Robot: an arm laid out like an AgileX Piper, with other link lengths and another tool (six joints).
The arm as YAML. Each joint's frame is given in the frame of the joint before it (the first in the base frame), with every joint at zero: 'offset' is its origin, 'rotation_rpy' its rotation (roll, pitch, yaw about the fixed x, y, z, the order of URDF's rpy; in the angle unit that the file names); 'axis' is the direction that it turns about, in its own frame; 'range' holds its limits. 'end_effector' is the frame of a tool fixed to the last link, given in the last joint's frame.
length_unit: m
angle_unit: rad
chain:
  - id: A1
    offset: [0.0, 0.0, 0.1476]
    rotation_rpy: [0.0, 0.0, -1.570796]
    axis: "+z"
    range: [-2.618, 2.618]
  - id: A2
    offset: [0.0, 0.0, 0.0]
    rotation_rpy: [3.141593, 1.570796, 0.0]
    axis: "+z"
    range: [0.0, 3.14]
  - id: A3
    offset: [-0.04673, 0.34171, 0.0]
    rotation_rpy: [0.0, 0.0, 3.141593]
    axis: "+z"
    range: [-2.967, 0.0]
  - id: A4
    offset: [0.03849, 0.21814, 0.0]
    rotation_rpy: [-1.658, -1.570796, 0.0]
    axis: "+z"
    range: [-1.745, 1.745]
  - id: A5
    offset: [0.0, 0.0, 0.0]
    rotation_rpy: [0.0, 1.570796, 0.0]
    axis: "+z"
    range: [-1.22, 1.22]
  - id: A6
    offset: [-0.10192, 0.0, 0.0]
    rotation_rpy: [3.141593, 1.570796, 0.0]
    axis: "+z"
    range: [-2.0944, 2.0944]
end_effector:
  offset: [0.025, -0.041, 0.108]
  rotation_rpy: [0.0, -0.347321, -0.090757]
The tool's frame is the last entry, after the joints.
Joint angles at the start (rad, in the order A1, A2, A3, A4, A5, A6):
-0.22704, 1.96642, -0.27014, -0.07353, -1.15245, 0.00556
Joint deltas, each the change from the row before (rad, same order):
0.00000, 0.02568, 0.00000, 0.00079, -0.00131, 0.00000
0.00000, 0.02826, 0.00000, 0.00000, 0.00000, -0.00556
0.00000, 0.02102, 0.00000, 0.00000, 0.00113, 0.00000
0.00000, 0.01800, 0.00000, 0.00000, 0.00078, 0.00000
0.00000, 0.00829, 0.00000, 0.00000, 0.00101, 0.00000
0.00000, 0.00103, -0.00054, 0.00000, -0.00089, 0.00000
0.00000, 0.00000, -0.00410, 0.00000, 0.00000, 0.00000
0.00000, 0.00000, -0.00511, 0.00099, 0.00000, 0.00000
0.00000, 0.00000, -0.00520, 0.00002, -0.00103, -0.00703
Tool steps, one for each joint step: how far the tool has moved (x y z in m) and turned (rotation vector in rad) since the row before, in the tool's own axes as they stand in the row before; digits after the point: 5 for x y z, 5 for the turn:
0.00113, 0.00862, 0.00463, -0.02207, -0.00211, 0.01015
0.00087, 0.00962, 0.00529, -0.02758, -0.00331, 0.00607
0.00076, 0.00749, 0.00397, -0.02016, -0.00262, 0.00878
0.00066, 0.00637, 0.00340, -0.01709, -0.00223, 0.00746
0.00031, 0.00306, 0.00161, -0.00848, -0.00109, 0.00365
0.00010, 0.00000, 0.00022, 0.00039, 0.00002, -0.00011
0.00040, -0.00129, 0.00051, 0.00373, 0.00049, -0.00164
0.00068, -0.00158, 0.00055, 0.00471, 0.00151, -0.00163
0.00025, -0.00206, 0.00069, 0.00330, 0.00075, -0.00902

